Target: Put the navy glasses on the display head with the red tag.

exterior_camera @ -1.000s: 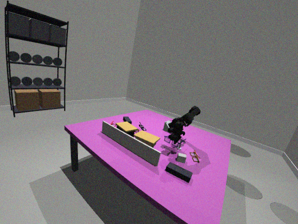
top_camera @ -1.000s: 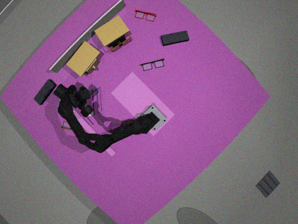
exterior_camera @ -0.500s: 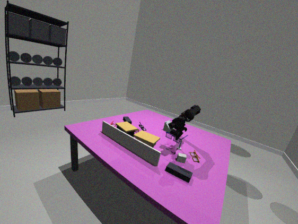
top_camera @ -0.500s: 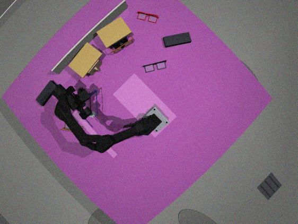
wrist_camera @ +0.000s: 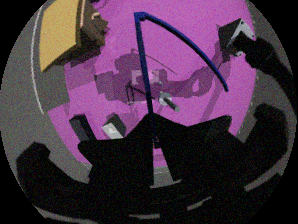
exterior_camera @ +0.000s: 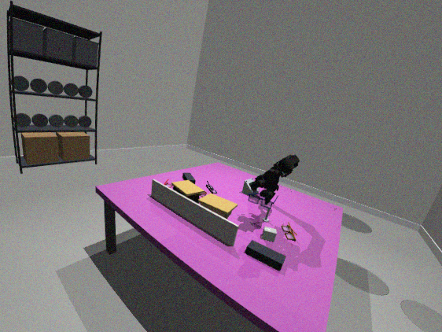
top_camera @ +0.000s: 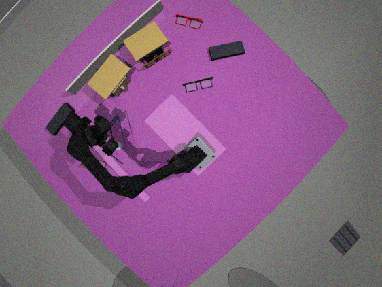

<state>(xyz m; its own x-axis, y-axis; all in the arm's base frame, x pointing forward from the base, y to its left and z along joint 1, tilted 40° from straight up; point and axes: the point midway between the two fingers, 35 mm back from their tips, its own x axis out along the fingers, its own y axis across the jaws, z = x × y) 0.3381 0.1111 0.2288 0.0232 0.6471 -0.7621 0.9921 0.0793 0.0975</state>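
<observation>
The small grey stand is 10 cm below my gripper tip, 6 cm behind it and 1 cm to the left of it. Also, from my gripper tip: tan display head: 20 cm to the right, 15 cm ahead, 6 cm below; then white cube: 10 cm below, 10 cm ahead, 9 cm to the left; then white board: 31 cm to the right, 29 cm ahead, 7 cm below.
</observation>
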